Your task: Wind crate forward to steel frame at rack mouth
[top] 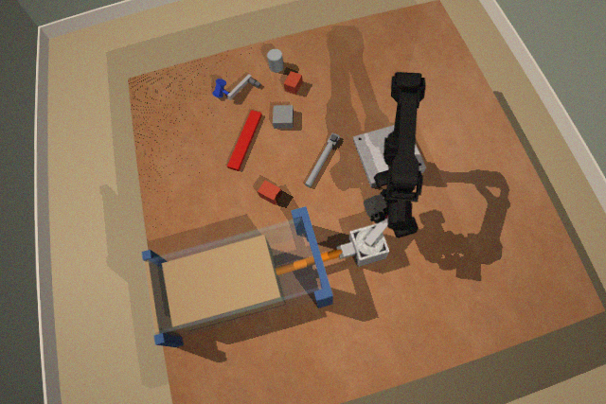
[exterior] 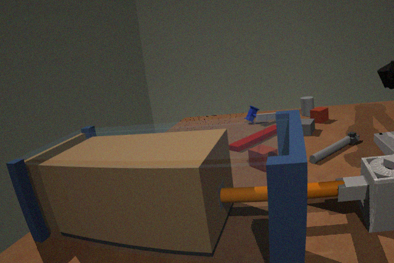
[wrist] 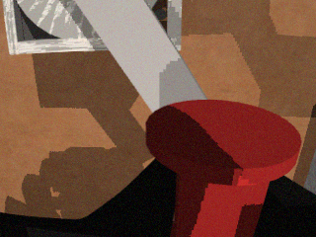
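The blue frame is 240 mm ahead of my gripper tip, 60 mm to the left of it and 10 mm below it. From my gripper tip the other things lie so: red knob: 20 mm above; then winch handle: 30 mm ahead, 20 mm to the left, 10 mm below; then grey winch: 90 mm below, 70 mm ahead, 50 mm to the left.
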